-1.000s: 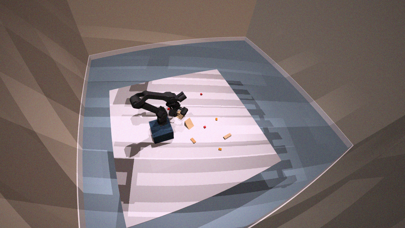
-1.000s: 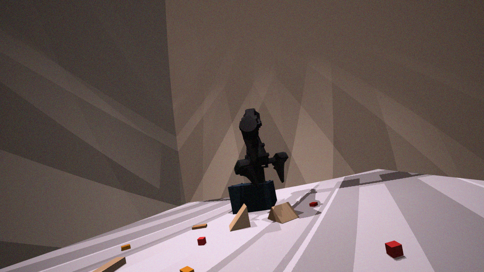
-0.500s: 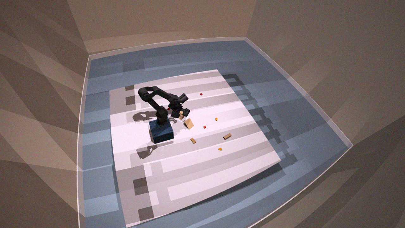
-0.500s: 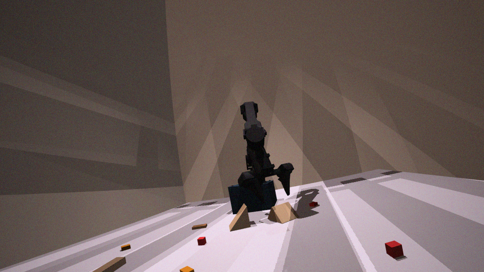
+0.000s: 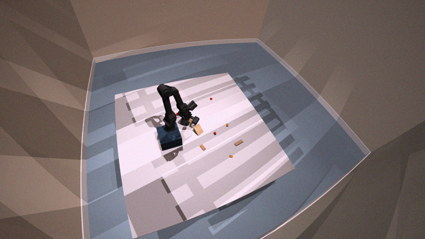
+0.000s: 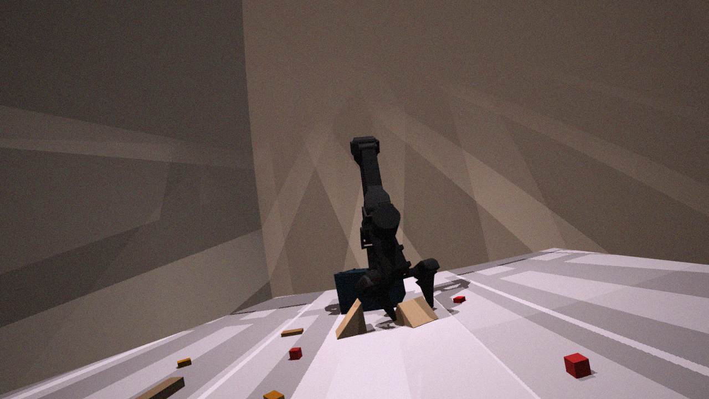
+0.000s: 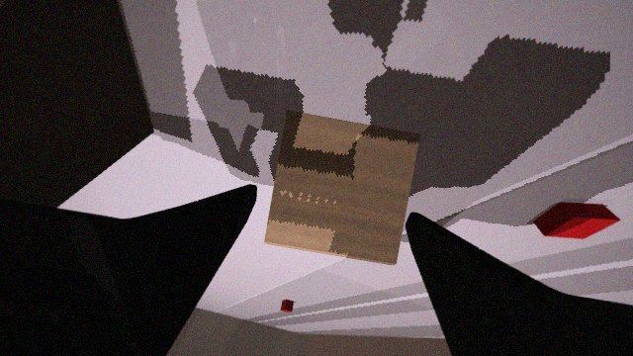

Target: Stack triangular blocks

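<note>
Right now the triangular block is 120 mm to the right of my gripper tip.
</note>
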